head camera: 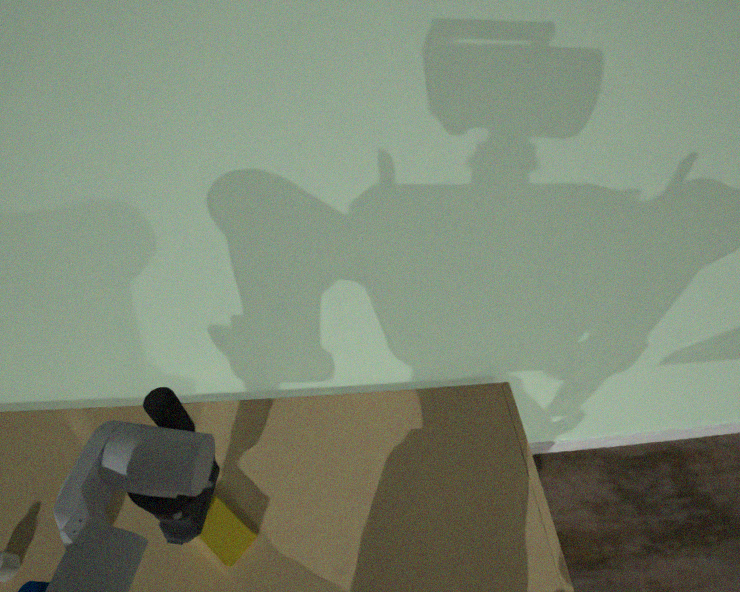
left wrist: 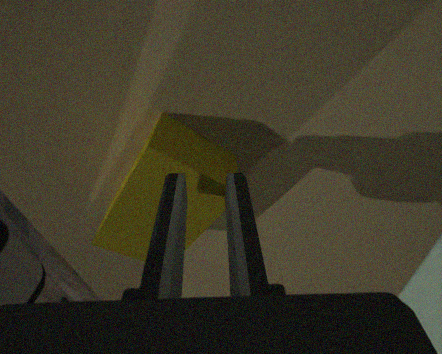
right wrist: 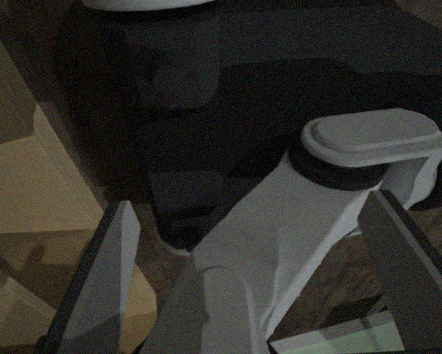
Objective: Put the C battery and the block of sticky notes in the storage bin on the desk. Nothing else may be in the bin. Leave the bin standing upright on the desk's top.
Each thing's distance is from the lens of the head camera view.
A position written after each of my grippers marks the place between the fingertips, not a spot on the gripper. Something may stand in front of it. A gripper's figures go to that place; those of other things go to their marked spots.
my left gripper (head camera: 202, 505): 0.75 m
low wooden shelf unit (head camera: 435, 482): 0.77 m
